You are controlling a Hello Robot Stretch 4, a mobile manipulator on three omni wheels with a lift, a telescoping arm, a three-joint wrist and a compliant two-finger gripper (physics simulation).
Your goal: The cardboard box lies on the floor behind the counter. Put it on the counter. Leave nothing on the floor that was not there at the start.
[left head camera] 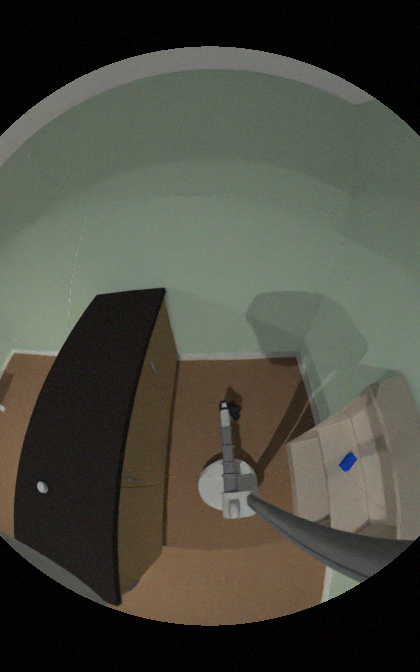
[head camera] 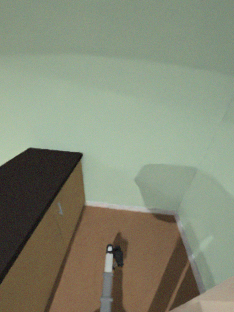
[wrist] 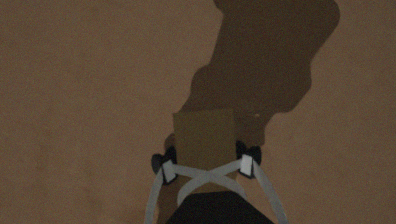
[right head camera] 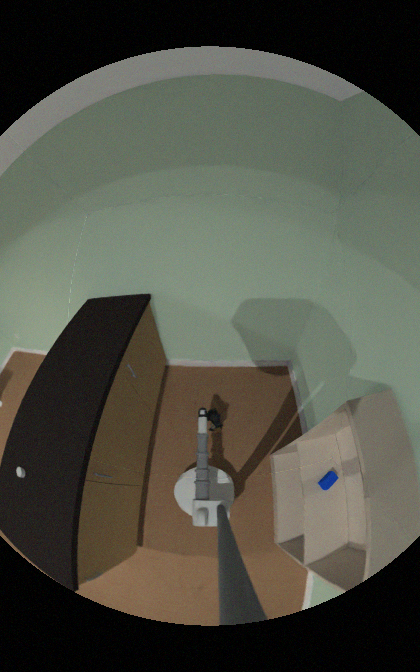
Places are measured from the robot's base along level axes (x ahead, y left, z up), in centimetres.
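Where they show: gripper, fingertip midpoint: (head camera: 117,266) (wrist: 206,155).
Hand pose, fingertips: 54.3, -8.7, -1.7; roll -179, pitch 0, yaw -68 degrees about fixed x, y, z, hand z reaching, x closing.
After its pixels a point has its place, as x, y, z.
The cardboard box (wrist: 205,135) @[57.1, -7.7, 2.5] is a small brown block on the floor, in the lower middle of the wrist view, partly in shadow. My gripper (wrist: 206,155) @[54.3, -8.7, -1.7] (head camera: 118,257) (left head camera: 233,411) (right head camera: 215,420) points down at the floor. Its two black fingertips press against the left and right sides of the box, so it is shut on the box. The gripper's body hides the near end of the box. The box cannot be made out in the head views. The counter (head camera: 30,195) @[60.5, 53.9, 88.2] (left head camera: 90,400) (right head camera: 65,400), with a black top and wooden doors, stands left of the arm.
A small white round object (left head camera: 42,487) (right head camera: 20,472) stands on the counter top. A beige open shelf unit (left head camera: 400,415) (right head camera: 382,440) stands on the right and holds a blue block (left head camera: 348,462) (right head camera: 328,480). Green walls close the far end and right side.
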